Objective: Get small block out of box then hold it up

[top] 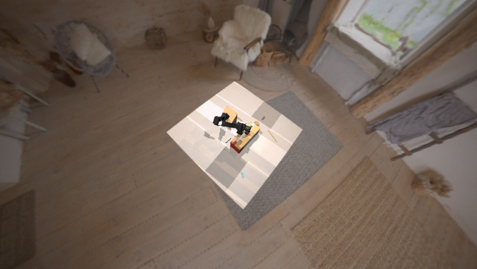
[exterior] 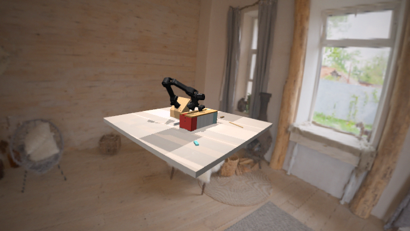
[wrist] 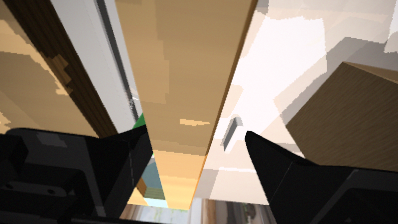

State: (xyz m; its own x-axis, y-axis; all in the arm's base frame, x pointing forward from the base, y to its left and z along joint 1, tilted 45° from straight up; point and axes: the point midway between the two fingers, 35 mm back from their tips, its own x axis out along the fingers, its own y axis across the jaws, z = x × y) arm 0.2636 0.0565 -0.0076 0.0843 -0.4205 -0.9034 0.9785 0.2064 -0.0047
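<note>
Right now my gripper tip is 5 cm short of the green block and 3 cm to the right of it. The rest, counted from my gripper tip: thin wooden stick (28 cm ahead, 28 cm to the left, 9 cm below); then box (4 cm ahead, 4 cm to the right, 3 cm below); then tan rubber piece (38 cm to the left, 8 cm below).
</note>
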